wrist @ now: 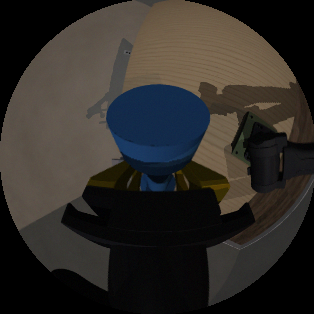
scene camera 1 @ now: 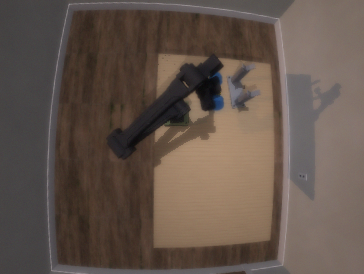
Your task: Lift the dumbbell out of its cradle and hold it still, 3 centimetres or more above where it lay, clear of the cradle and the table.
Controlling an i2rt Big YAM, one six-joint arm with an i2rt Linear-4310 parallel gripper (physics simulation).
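Where they show: gripper, between the fingertips: [scene camera 1: 216, 94]; arm's base, origin of its link: [wrist: 259, 144] [scene camera 1: 176, 113].
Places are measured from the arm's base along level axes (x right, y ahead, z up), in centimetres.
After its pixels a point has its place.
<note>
The blue dumbbell [scene camera 1: 218, 103] @[z 31.6, x 3.9, y 16.6 cm] [wrist: 158, 117] @[z 31.1, x 3.8, y 15.2 cm] is held by my gripper [scene camera 1: 218, 91] @[z 26.6, x -1.5, y 18.0 cm] [wrist: 157, 155] @[z 26.6, x -1.5, y 18.0 cm], which is shut on its narrow handle between the yellow fingers. One wide blue end faces the wrist camera, and both ends show from under the black gripper body in the scene view. The grey cradle [scene camera 1: 233, 94] @[z -4.6, x -11.2, y 41.4 cm] with its two upright arms stands to the right of the dumbbell, with a small gap between them in the scene view. The dumbbell appears raised off the table; the overhead view does not show its exact height.
The pale wooden table top [scene camera 1: 212, 190] @[z -5.4, x 52.5, y 19.2 cm] [wrist: 200, 40] @[z -5.4, x 35.3, y 26.4 cm] lies under the arm and carries the arm's shadow. The arm's green base plate [scene camera 1: 184, 122] @[z -0.1, x 6.2, y 4.6 cm] [wrist: 241, 142] @[z 0.3, x -2.1, y 6.4 cm] is at the table's left side. Dark wooden floor [scene camera 1: 100, 210] surrounds the table, with low walls beyond.
</note>
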